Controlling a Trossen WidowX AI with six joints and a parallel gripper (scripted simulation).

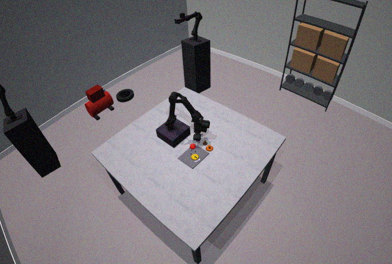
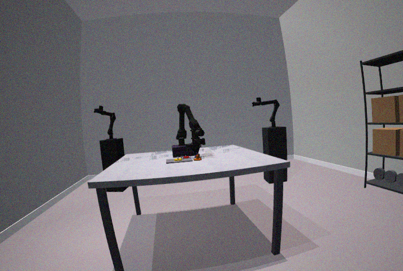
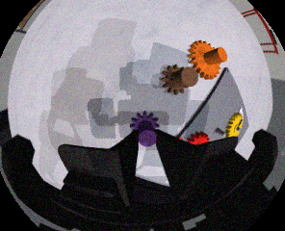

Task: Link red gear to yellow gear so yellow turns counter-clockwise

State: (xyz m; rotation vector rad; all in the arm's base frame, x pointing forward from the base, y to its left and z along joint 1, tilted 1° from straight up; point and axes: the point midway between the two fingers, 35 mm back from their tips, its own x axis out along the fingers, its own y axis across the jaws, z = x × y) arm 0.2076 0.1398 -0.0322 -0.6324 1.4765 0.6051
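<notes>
My gripper tip is now 4 cm short of the red gear, 9 cm to the left of it and 1 cm above it. Also, from my gripper tip: brown gear: 7 cm ahead, 2 cm to the left, 1 cm below; then purple gear: 1 cm below; then orange gear: 14 cm ahead, 1 cm to the left, 1 cm below.
</notes>
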